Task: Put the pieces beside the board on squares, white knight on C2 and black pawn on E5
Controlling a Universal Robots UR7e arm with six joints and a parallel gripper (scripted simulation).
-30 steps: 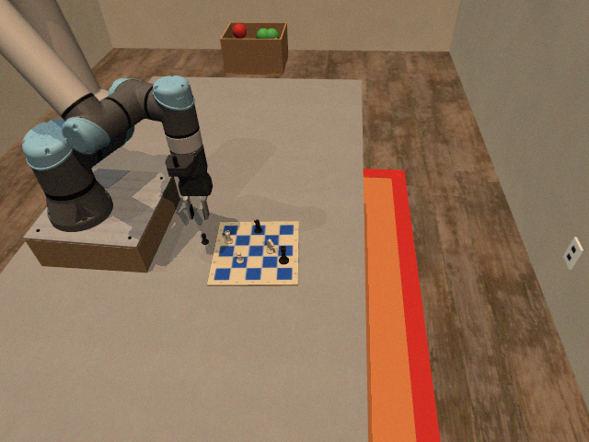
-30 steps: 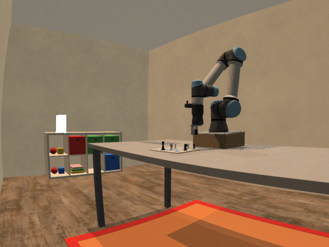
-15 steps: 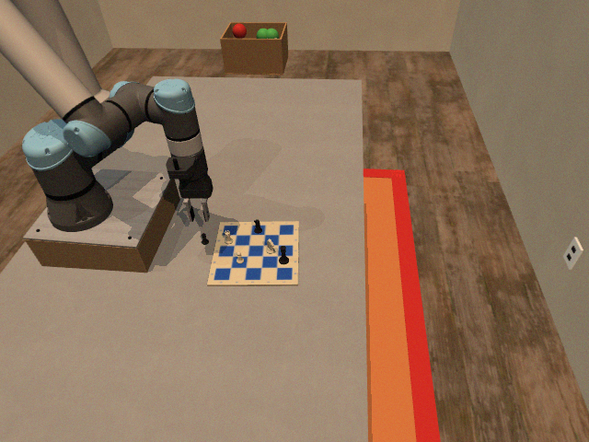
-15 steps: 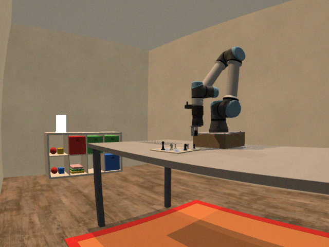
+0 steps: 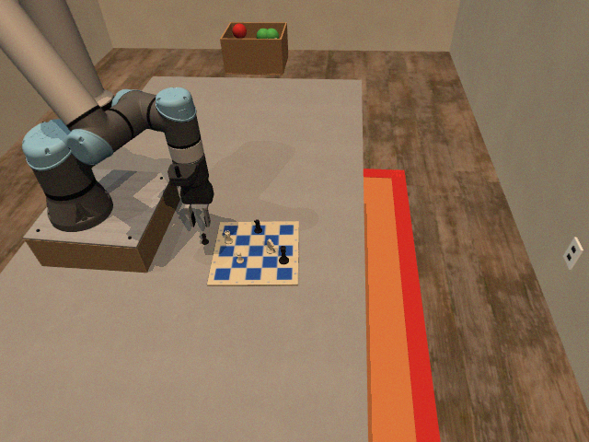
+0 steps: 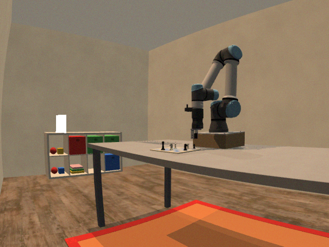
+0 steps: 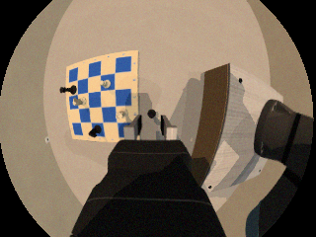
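Right now my hand is 70 mm above the black pawn. The rest, counted from my hand: white knight: 180 mm ahead, 60 mm below; white pawn: 120 mm ahead, 50 mm to the right, 60 mm below; chessboard: 140 mm ahead, 10 mm to the right, 80 mm below.
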